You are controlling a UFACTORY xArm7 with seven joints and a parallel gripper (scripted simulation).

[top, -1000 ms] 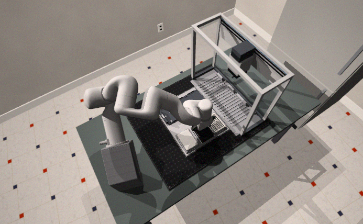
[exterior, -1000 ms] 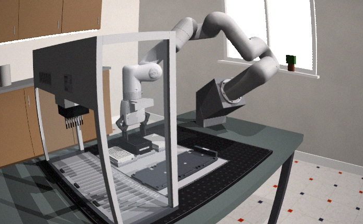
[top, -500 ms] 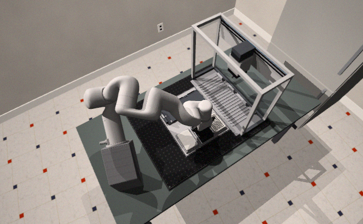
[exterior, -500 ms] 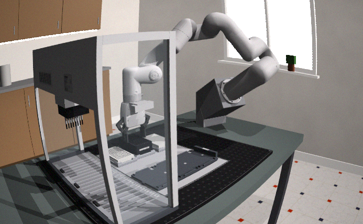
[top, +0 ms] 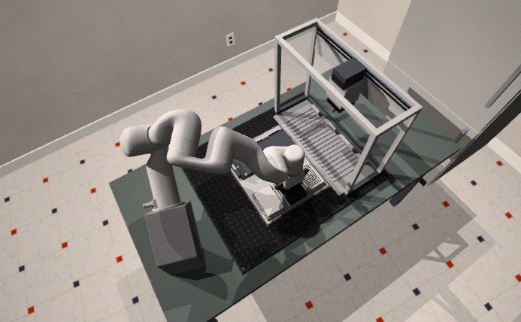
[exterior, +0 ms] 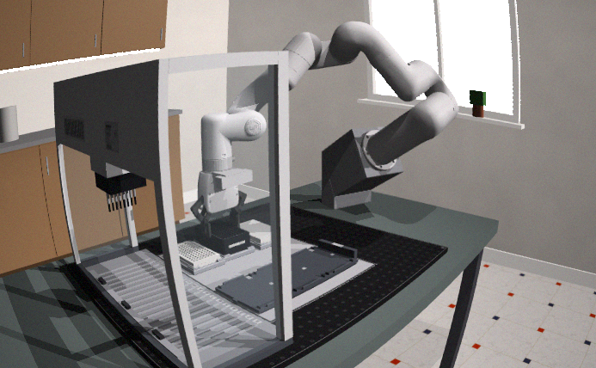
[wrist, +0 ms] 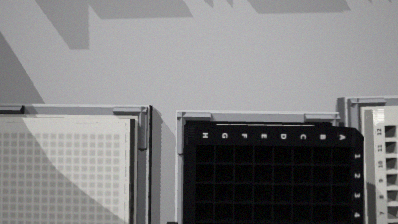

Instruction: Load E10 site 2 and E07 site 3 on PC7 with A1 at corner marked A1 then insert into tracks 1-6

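The nest S2 is 5 cm below my hand. Also, from my hand: white 96-well plate E01: 10 cm ahead, 4 cm below, 3 cm to the left; plate carrier PC7: 23 cm to the left, 5 cm behind, 4 cm below; nest S1: 11 cm behind, 5 cm below, 2 cm to the right.
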